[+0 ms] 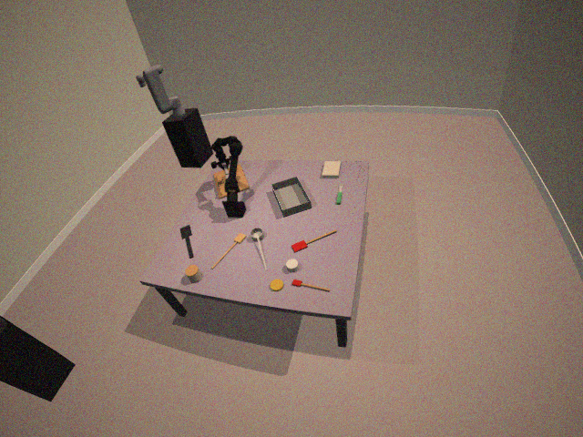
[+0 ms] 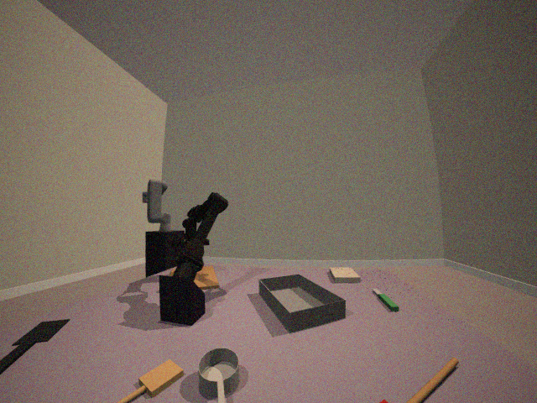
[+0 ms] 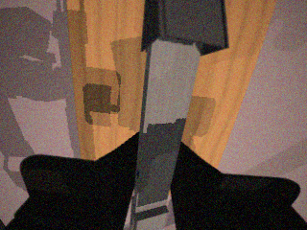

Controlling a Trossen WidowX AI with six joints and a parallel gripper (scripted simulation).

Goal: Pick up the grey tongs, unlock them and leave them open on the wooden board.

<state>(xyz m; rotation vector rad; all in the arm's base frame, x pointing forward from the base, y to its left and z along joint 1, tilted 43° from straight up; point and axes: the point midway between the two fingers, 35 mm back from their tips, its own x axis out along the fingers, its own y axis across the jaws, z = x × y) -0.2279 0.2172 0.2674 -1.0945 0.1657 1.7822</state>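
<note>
My gripper tip is now 90 mm above the wooden board and 10 mm short of it. Also, from my gripper tip: roasting tin 570 mm ahead, 140 mm to the right, 70 mm below; beige block 770 mm ahead, 210 mm to the left, 90 mm below.
</note>
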